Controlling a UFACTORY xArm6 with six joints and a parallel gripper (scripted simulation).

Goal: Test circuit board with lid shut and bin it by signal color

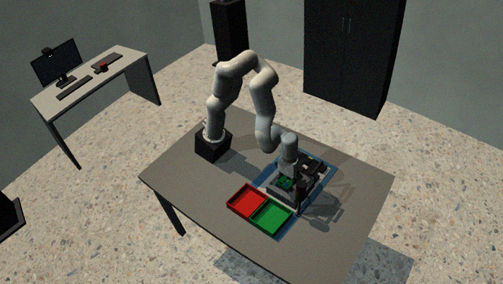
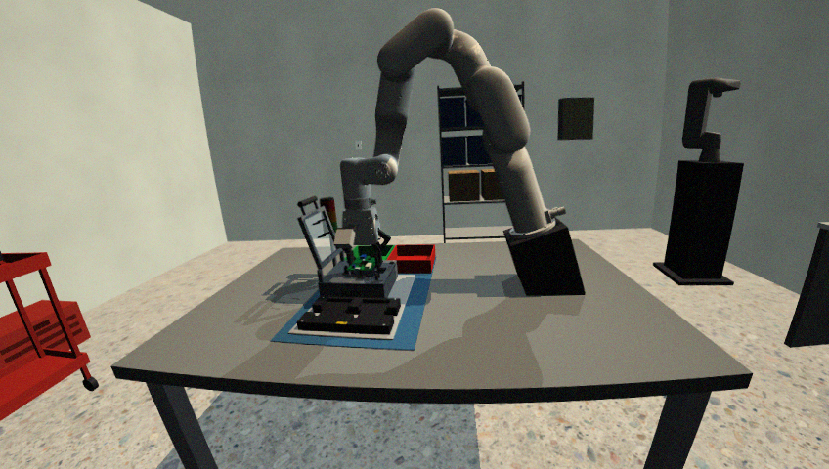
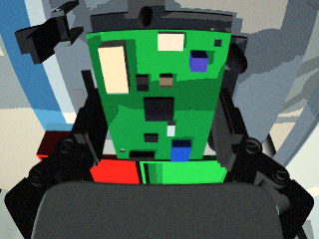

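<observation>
My hand is right at the green circuit board. Also, from my hand: tester lid 130 mm ahead, 10 mm to the left, 90 mm above; then tester plate 10 mm ahead, 10 mm to the left, 20 mm below; then black latch hook 60 mm behind, 50 mm to the left.
</observation>
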